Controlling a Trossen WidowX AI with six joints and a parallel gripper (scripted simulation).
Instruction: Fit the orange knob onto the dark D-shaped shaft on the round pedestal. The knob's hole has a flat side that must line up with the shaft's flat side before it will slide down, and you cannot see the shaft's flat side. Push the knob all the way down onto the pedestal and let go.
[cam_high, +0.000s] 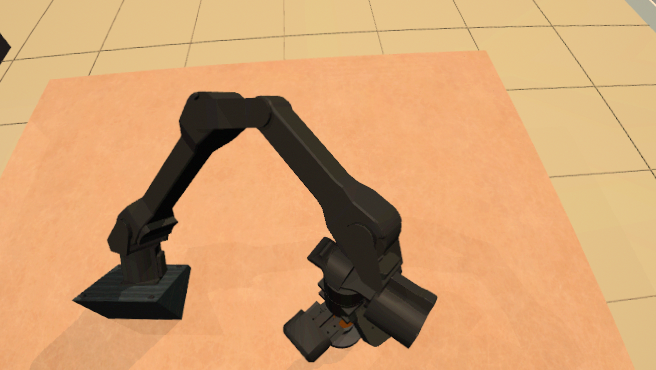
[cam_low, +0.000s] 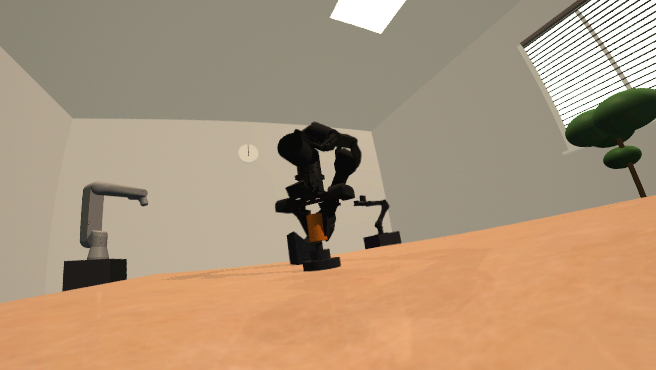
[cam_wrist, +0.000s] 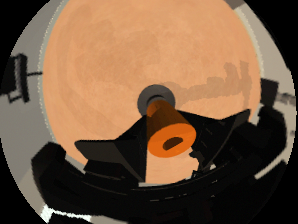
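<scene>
Right now the orange knob is 2 cm above my gripper tip. From my gripper tip the other things lie so: dark round pedestal 4 cm below.
</scene>
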